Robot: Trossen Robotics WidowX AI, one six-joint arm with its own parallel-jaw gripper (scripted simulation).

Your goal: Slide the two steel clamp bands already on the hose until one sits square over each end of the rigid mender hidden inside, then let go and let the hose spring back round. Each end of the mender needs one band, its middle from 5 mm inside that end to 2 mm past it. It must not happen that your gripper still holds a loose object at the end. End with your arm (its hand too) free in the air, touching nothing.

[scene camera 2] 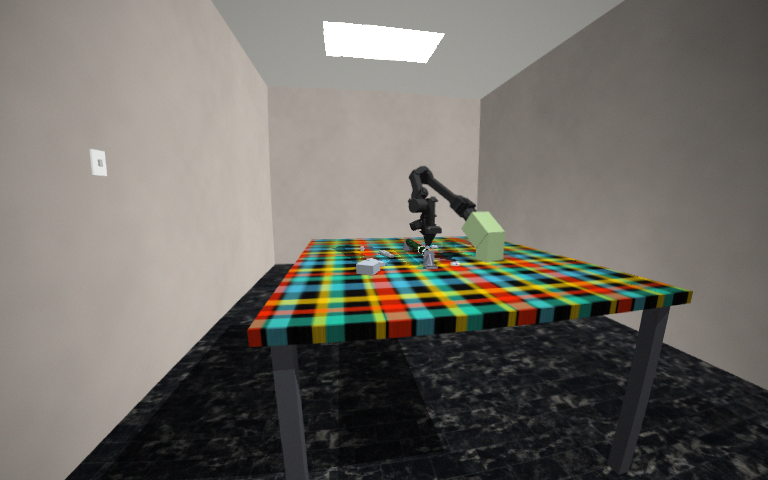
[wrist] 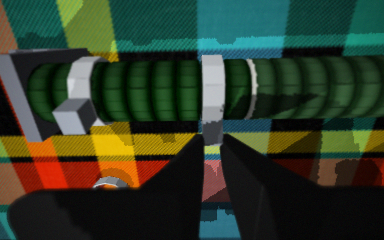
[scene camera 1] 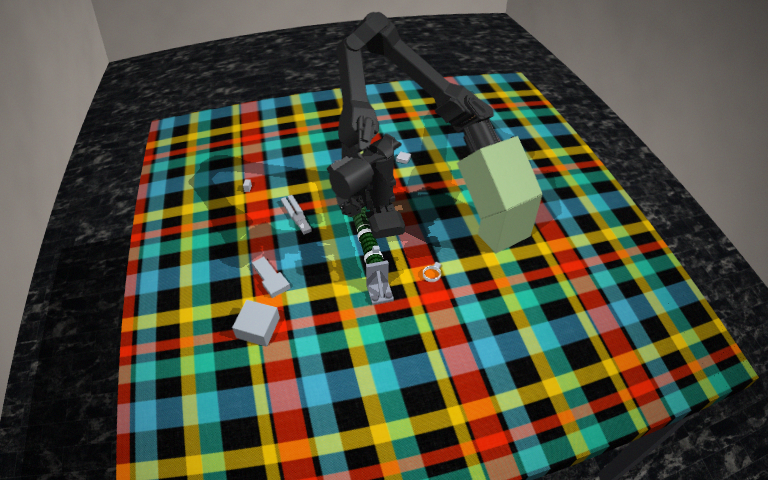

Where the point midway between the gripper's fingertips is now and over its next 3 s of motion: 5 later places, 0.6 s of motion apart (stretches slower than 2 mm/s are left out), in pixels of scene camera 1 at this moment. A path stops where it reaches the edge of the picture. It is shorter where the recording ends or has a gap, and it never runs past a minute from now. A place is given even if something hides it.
The gripper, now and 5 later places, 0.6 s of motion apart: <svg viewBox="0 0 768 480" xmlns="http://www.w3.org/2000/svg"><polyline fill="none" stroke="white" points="378,230 376,224 374,218 372,214 370,208 368,203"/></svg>
